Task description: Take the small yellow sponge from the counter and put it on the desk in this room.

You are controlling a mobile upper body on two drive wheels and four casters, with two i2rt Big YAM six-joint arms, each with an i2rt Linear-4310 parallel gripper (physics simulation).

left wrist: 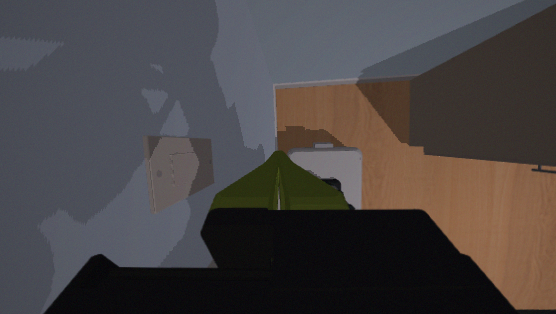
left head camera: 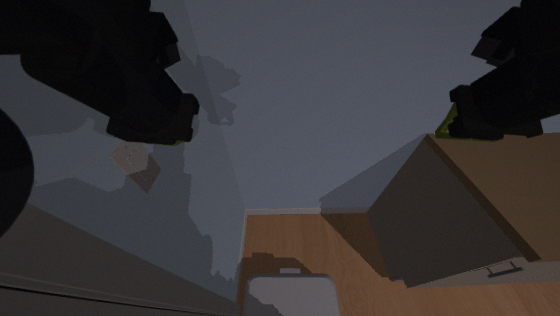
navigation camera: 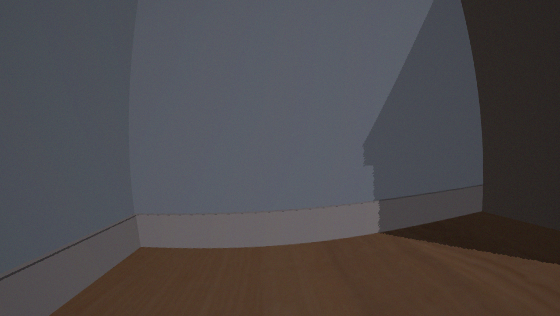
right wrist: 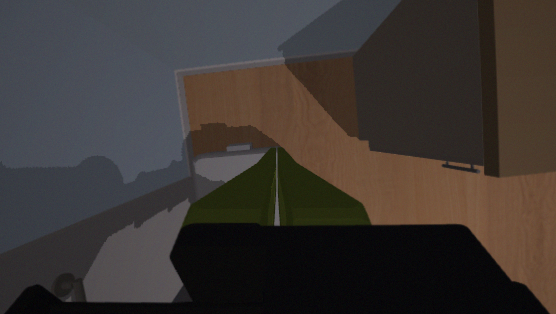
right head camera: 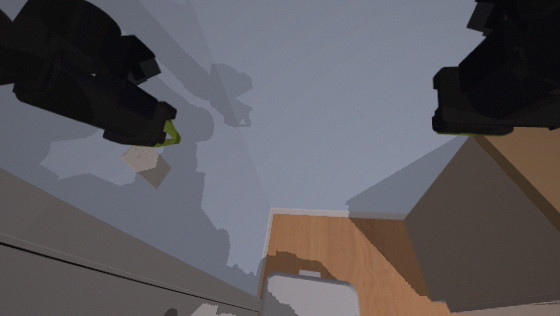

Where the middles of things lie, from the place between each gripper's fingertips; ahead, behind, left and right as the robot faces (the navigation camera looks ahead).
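Labels:
The light switch plate point(right head camera: 145, 161) is 20 mm behind my right hand, 580 mm to the left of it and 60 mm below it.
Counted from my left hand, the light switch plate is 110 mm to the left, 60 mm below and 10 mm behind. Going by its middle, the light switch plate is nearer to my left hand than to my right hand.

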